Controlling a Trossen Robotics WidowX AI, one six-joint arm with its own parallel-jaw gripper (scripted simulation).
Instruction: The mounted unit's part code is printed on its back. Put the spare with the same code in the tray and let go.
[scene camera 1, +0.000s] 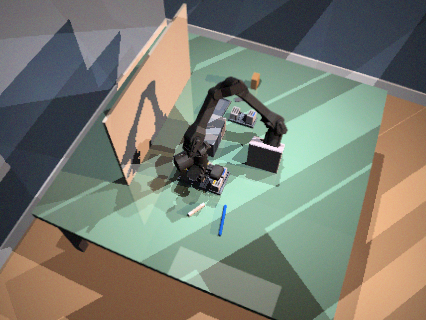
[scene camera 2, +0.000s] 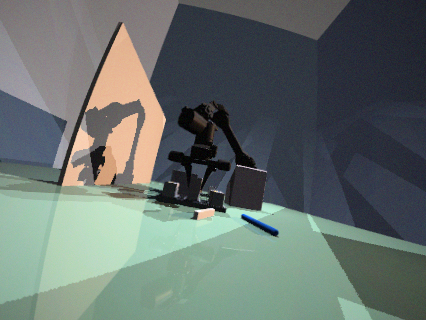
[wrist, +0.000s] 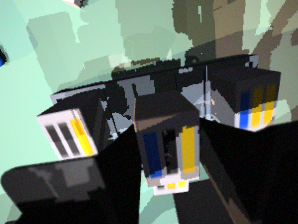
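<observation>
There's a spare (wrist: 167, 125) that's 0.07 m from the lens. My gripper (wrist: 161, 123) is at 0.11 m from the lens, and another spare (wrist: 76, 126) is 0.12 m from the lens.
</observation>
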